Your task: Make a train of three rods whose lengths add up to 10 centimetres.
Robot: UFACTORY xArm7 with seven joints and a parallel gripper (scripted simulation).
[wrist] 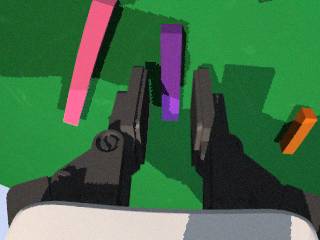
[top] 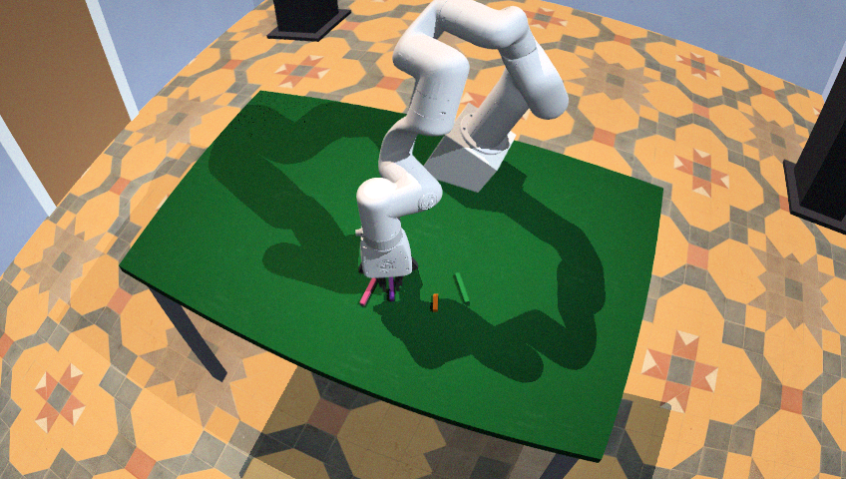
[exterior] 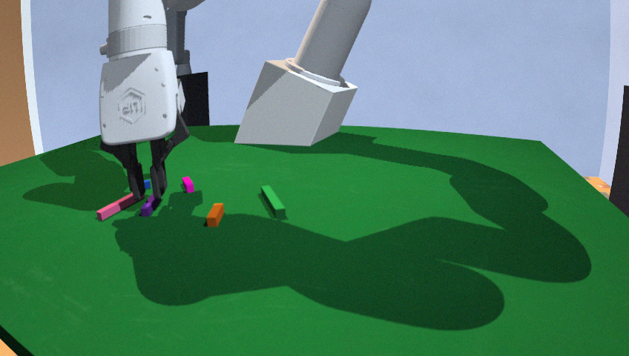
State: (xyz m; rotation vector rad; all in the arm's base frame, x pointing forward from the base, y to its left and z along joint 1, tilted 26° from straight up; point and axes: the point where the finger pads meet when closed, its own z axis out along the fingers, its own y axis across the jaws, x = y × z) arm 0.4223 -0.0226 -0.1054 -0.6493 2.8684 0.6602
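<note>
My gripper is now 3 cm above the purple rod. The rest, counted from my hand: pink rod (2 cm ahead, 5 cm to the right, 3 cm below); magenta rod (9 cm behind, 1 cm to the right, 3 cm below); blue rod (6 cm behind, 7 cm to the right, 3 cm below).
</note>
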